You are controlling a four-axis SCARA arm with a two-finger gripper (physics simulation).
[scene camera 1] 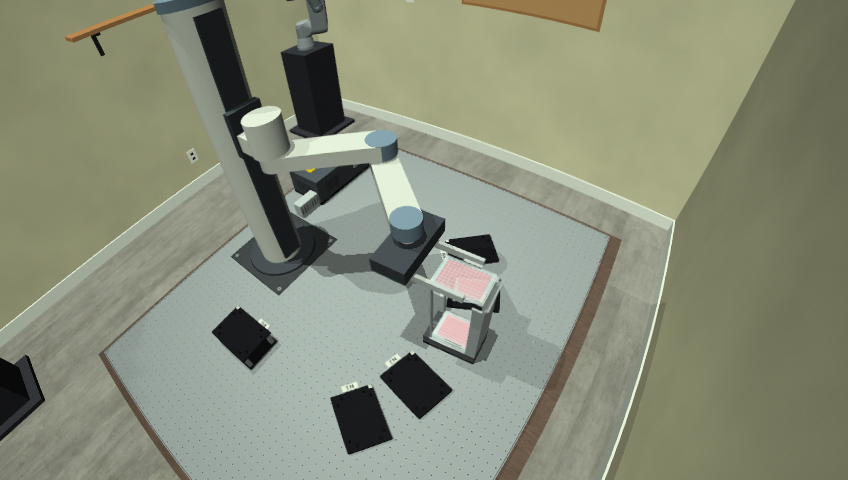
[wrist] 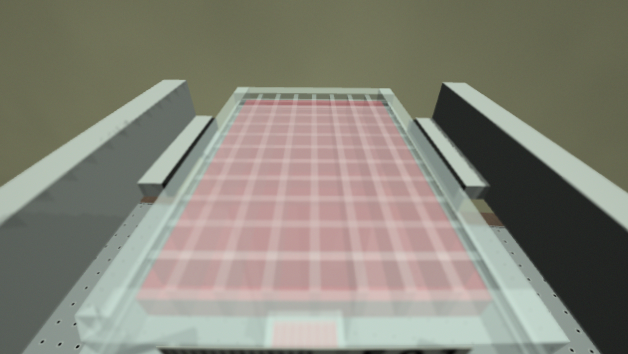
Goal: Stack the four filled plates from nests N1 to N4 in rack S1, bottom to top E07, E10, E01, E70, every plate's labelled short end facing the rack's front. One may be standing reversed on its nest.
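Frame: origin at the arm's base, x ahead, y left, z up, level; millimetres.
Seen in the pictures: gripper, fingertip midpoint: [scene camera 1: 474, 280] [wrist: 314, 105]; arm's base, link origin: [scene camera 1: 283, 250].
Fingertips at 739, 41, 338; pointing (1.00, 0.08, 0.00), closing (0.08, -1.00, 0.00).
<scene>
Offsets run from my fingertips to a thing's middle, as dx, dy, dz. "*": to the spot under its first point.
My gripper [scene camera 1: 471, 279] [wrist: 314, 105] is shut on a filled plate with a pink grid @(-24, -2, -12) [scene camera 1: 461, 274] [wrist: 314, 215], its pads on the two long sides. The held plate looks level, above rack S1 @(-29, +4, -179) [scene camera 1: 477, 328], near the tops of its uprights; the exact gap cannot be told. Its labelled short end is nearest the wrist camera, on the gripper body's side; the label is cut off at the bottom edge. A pink filled plate @(-23, +5, -263) [scene camera 1: 453, 328] lies low in the rack. Two black nests @(* -104, -338, -313) [scene camera 1: 361, 419] @(* -42, -177, -313) [scene camera 1: 416, 385] in front show no plate. A nest behind the rack is mostly hidden.
Another black nest @(-158, +322, -314) [scene camera 1: 476, 246] lies beyond the held plate, partly covered by a finger. A raised black nest or block @(-546, -373, -290) [scene camera 1: 241, 336] stands at the left. A dark box @(* -774, +264, -240) [scene camera 1: 327, 181] stands behind the arm, and a black pedestal [scene camera 1: 315, 86] is at the back.
</scene>
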